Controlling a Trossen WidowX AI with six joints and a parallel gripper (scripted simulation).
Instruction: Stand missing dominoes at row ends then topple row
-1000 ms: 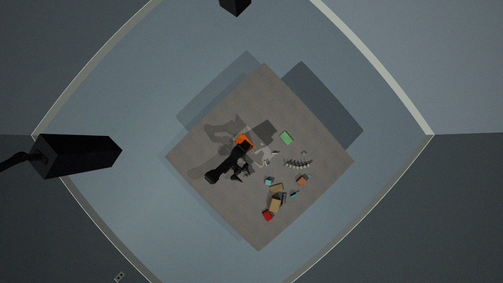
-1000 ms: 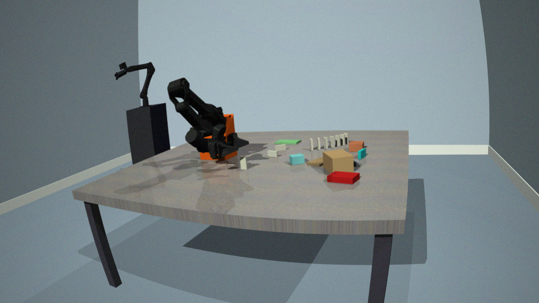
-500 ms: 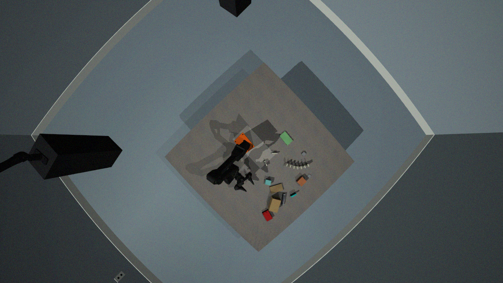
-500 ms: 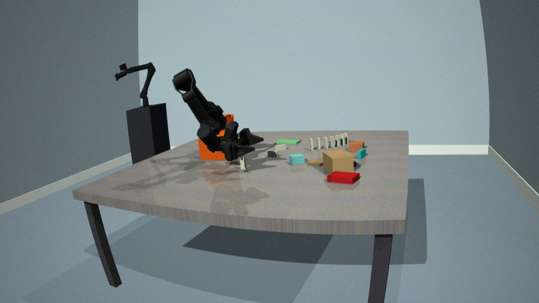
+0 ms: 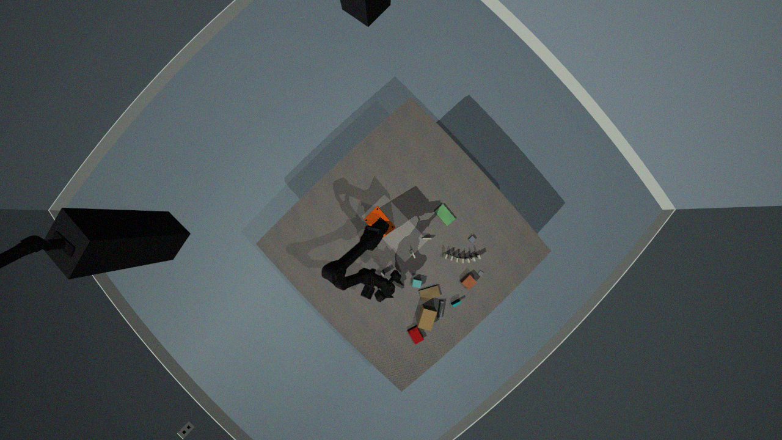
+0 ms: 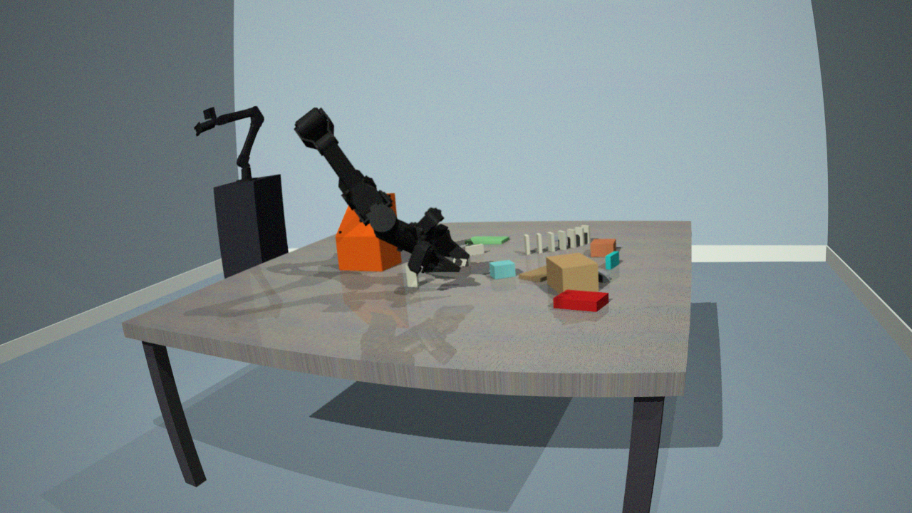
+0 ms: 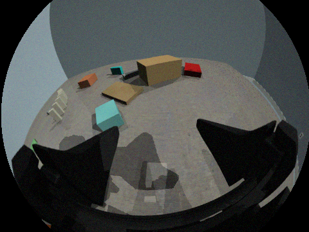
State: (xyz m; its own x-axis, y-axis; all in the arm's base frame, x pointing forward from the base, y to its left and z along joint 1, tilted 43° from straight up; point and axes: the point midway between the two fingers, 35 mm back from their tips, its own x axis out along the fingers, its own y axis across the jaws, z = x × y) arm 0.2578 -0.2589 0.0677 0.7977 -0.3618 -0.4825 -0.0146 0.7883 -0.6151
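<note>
Right now the cyan block is 60 mm ahead of my gripper tip, 100 mm to the left of it and 40 mm below it. The rest, counted from my gripper tip: tan box: 240 mm ahead, 20 mm to the right, 20 mm below; flat tan slab: 170 mm ahead, 100 mm to the left, 50 mm below; red block: 270 mm ahead, 150 mm to the right, 40 mm below.
</note>
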